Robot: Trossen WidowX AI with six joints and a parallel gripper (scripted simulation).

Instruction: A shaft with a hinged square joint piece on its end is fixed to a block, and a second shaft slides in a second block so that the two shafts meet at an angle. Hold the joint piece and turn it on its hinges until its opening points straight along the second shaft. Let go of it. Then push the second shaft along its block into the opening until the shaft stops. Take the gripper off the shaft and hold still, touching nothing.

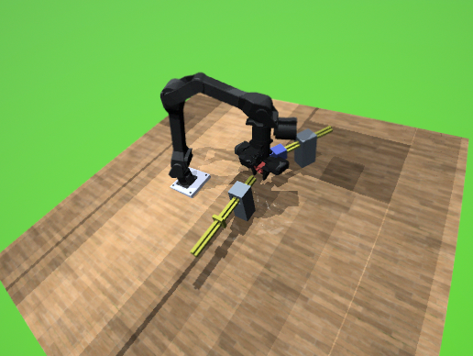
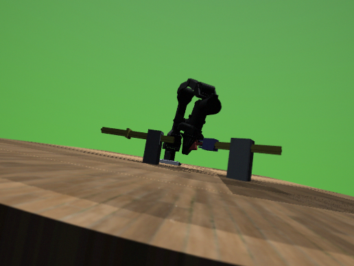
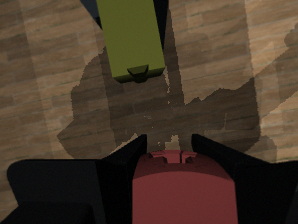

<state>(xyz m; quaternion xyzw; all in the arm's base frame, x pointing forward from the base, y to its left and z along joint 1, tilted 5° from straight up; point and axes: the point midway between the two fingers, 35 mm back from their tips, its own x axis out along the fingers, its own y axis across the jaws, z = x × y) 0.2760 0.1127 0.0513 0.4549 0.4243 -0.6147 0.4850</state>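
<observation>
My gripper tip is now 2 cm to the right of the red joint piece and 4 cm below it.
</observation>
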